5 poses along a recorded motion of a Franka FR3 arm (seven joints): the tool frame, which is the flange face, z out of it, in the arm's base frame.
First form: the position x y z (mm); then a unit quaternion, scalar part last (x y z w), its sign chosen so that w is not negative.
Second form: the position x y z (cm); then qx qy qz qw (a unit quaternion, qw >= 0). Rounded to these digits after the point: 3 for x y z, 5 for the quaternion.
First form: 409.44, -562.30, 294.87, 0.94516, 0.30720, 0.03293, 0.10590
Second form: 40.944, -56.230, 29.487, 0.94516, 0.30720, 0.03293, 0.10590
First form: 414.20, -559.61, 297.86, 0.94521, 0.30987, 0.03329, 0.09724
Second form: 41.420, -55.961, 29.786, 0.94521, 0.30987, 0.03329, 0.09724
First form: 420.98, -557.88, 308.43, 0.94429, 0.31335, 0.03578, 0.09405
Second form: 42.098, -55.788, 30.843, 0.94429, 0.31335, 0.03578, 0.09405
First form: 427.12, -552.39, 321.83, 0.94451, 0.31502, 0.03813, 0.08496
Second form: 42.712, -55.239, 32.183, 0.94451, 0.31502, 0.03813, 0.08496
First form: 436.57, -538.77, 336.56, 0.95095, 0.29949, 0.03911, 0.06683
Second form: 43.657, -53.877, 33.656, 0.95095, 0.29949, 0.03911, 0.06683
